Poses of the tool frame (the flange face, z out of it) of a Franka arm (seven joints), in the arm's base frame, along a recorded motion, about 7 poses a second.
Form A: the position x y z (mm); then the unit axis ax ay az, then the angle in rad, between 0 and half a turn.
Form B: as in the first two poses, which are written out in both.
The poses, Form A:
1: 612 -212 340 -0.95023 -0.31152 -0.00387 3.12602
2: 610 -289 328 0.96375 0.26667 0.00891 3.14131
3: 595 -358 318 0.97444 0.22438 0.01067 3.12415
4: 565 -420 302 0.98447 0.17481 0.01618 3.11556
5: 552 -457 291 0.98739 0.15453 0.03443 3.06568
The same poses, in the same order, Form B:
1: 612 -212 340 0.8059 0.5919 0.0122 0.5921 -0.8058 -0.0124
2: 610 -289 328 0.8576 0.5140 0.0171 0.5140 -0.8578 0.0050
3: 595 -358 318 0.8991 0.4374 0.0169 0.4371 -0.8992 0.0218
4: 565 -420 302 0.9384 0.3446 0.0273 0.3437 -0.9386 0.0313
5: 552 -457 291 0.9499 0.3073 0.0562 0.3021 -0.9494 0.0855
